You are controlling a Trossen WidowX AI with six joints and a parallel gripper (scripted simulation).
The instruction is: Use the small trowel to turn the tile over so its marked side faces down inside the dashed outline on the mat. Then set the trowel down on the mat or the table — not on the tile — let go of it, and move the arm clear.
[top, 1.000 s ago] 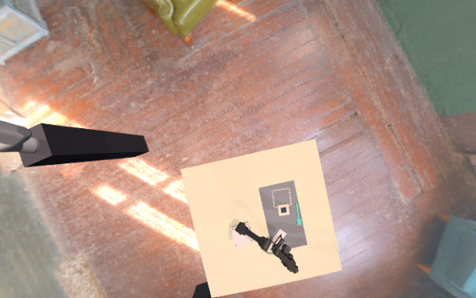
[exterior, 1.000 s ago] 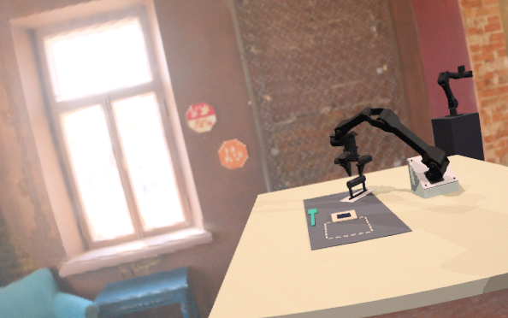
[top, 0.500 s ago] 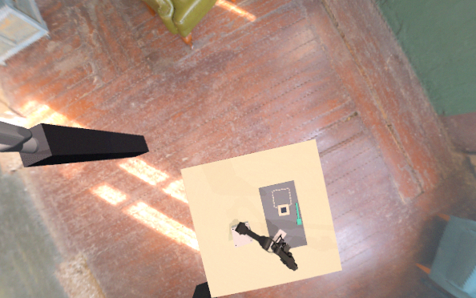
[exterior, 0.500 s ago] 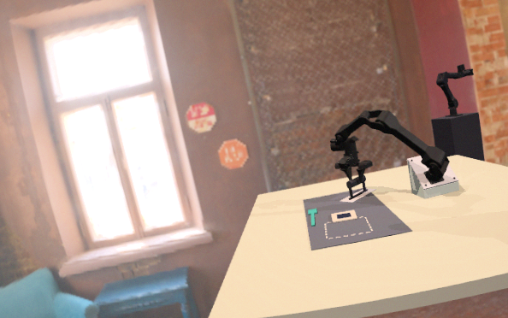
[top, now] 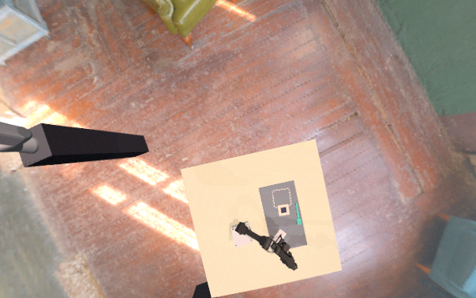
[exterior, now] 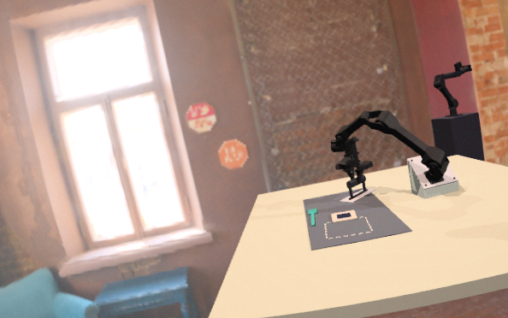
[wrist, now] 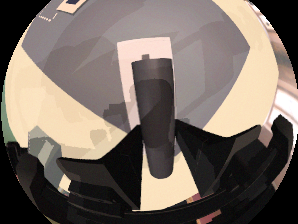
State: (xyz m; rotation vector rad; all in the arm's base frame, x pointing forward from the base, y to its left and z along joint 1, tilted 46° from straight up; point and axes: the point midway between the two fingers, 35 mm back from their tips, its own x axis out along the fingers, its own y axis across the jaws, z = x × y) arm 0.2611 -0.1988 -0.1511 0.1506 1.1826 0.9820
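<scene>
Right now my gripper tip is 13 cm short of the grey mat, 19 cm to the right of it and 9 cm above it. Round my gripper tip: trowel: 2 cm ahead, 1 cm to the left, 3 cm below; teal t-shaped piece: 27 cm ahead, 15 cm to the left, 6 cm below; cream tile: 16 cm ahead, 25 cm to the left, 6 cm below.
</scene>
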